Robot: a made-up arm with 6 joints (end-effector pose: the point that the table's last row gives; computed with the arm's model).
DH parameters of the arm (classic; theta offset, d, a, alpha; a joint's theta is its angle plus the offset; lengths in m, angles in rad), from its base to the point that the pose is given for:
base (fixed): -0.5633 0 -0.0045 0
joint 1: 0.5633 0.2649 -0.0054 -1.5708
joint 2: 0.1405 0 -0.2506 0
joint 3: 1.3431 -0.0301 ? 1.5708
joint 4: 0 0.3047 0.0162 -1.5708
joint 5: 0 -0.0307 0.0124 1.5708
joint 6: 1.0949 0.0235 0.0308 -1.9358
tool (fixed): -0.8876 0 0 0
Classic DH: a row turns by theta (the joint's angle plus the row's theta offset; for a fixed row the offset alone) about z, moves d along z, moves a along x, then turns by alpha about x.
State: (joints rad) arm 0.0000 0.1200 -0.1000 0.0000 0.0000 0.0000
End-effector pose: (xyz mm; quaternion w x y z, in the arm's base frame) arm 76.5 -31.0 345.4 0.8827 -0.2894 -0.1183 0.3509
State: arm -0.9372 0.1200 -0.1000 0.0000 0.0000 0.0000
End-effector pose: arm 16.8 -82.1 345.4 0.9460 -0.3116 0.0252 -0.0855
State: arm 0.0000 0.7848 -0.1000 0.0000 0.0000 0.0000
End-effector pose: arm 107.9 -31.0 275.4 0.8729 -0.1591 0.1762 0.4262
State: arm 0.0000 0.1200 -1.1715 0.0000 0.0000 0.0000
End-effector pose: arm -108.4 -31.0 624.9 0.6986 -0.4280 -0.5523 0.1540
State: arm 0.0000 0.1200 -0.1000 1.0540 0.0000 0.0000
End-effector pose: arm 75.3 7.8 364.1 0.8963 0.1967 -0.2881 0.2738
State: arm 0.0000 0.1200 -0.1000 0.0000 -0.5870 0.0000
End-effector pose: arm 86.1 -31.0 363.5 0.8107 -0.3786 -0.3686 0.2522
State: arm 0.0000 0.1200 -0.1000 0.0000 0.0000 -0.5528
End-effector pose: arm 77.3 -42.5 333.1 0.7768 -0.5209 -0.0129 0.3536
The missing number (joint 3, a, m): -0.0366
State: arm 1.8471 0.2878 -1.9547 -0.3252 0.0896 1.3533
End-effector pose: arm 126.4 -299.8 686.5 0.0035 0.6392 -0.5613 0.5258
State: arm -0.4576 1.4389 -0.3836 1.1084 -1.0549 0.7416
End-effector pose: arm 168.8 -118.8 272.6 0.8257 0.1257 -0.3660 -0.4103
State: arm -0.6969 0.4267 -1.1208 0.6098 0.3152 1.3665
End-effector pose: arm -21.4 -24.9 646.5 0.6921 0.3453 -0.6237 0.1129
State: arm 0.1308 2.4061 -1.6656 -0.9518 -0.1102 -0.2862
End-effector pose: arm 477.1 -8.3 216.5 0.4539 -0.6207 0.2172 0.6012
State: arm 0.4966 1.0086 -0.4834 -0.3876 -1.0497 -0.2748
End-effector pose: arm 206.9 68.4 372.6 0.5653 -0.5060 -0.4206 0.4975
